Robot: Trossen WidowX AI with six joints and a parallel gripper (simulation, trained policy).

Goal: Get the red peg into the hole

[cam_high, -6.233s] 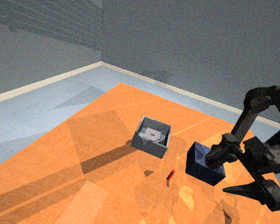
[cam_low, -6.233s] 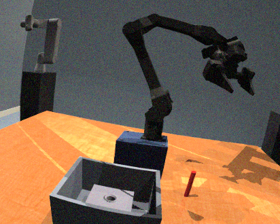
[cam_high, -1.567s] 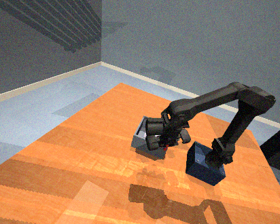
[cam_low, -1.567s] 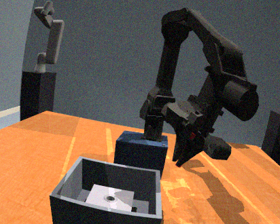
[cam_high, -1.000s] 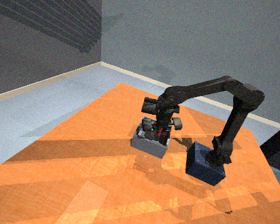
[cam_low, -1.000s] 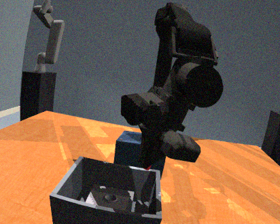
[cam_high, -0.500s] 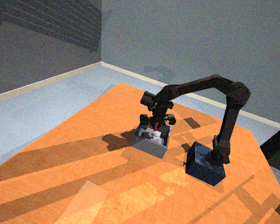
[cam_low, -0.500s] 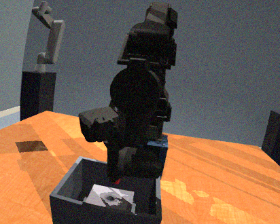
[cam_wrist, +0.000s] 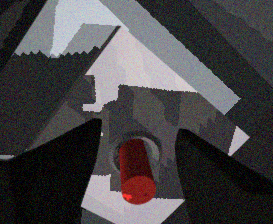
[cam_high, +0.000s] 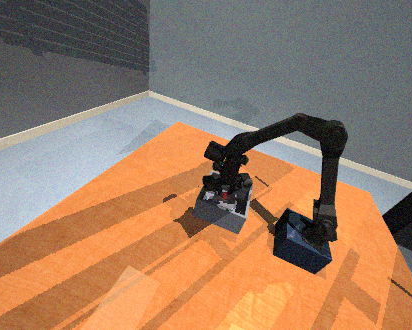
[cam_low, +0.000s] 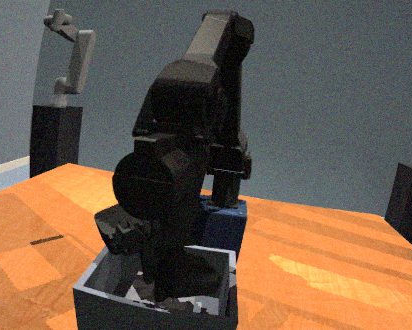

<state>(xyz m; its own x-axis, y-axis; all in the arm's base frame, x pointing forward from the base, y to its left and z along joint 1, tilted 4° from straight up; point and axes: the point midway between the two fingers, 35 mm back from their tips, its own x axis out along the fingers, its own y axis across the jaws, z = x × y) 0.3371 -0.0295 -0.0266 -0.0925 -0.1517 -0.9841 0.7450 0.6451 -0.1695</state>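
Now: the grey plate 10 mm behind my gripper tip, 10 mm to the left of it and 20 mm below it. Round my gripper tip: red peg 10 mm behind, 10 mm to the left; then box 10 mm behind, 10 mm to the left, 30 mm below.
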